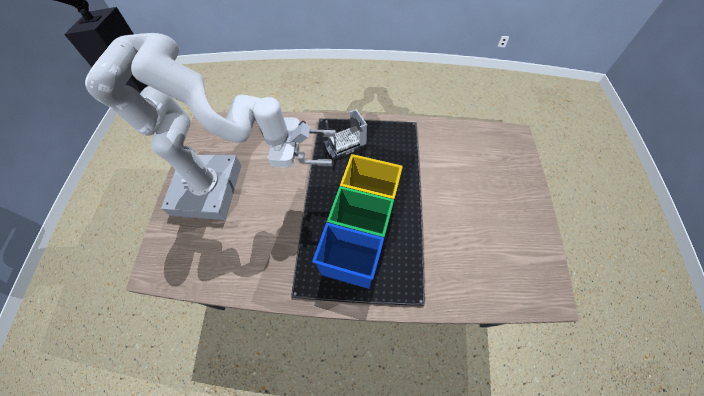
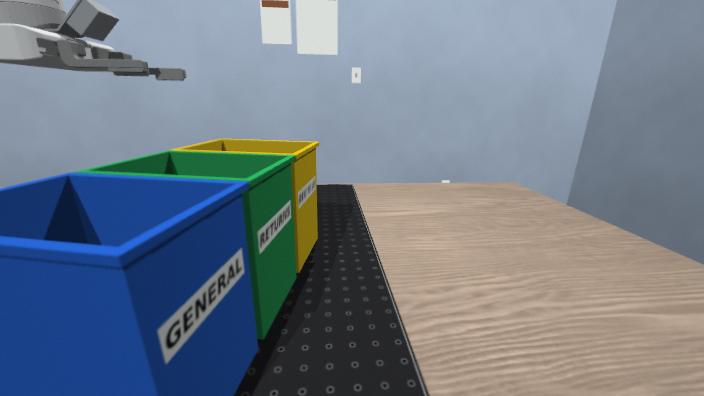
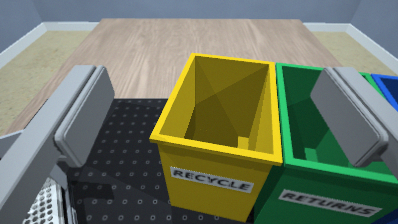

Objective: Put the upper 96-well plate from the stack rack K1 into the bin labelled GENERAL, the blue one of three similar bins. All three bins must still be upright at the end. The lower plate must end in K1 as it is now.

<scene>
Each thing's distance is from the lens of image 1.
blue general bin (image 1: 351,251): 104 cm
green returns bin (image 1: 353,209): 106 cm
</scene>
